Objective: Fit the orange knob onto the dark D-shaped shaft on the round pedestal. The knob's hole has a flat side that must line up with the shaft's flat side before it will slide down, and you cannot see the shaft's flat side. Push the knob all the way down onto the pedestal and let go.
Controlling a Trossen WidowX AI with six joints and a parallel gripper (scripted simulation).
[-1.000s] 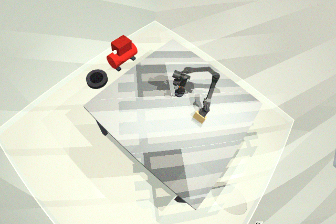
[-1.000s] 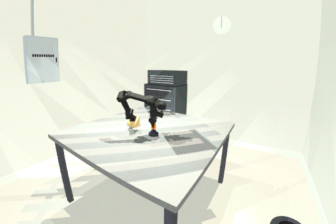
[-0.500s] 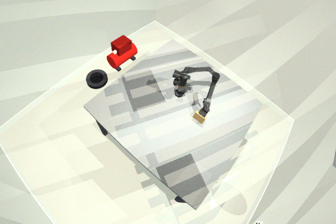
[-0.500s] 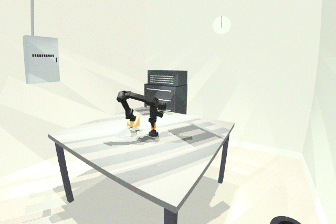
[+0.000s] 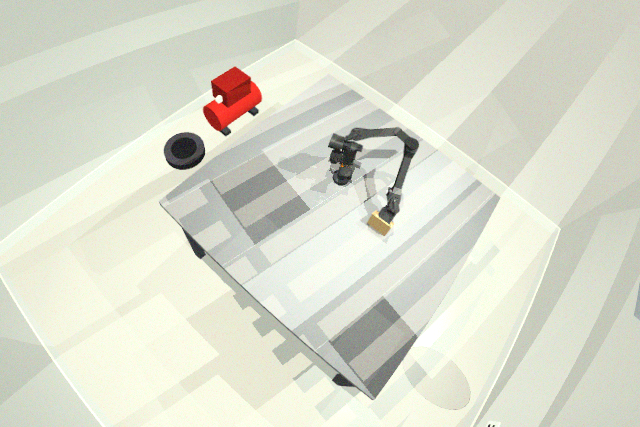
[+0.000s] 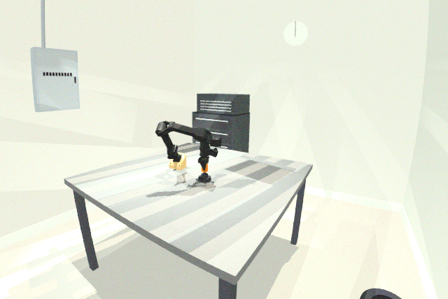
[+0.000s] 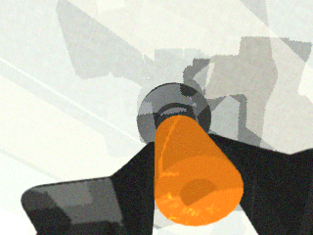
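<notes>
My gripper tip is 2 cm below the orange knob. From my gripper tip the other things lie so: pedestal: 4 cm below.
</notes>
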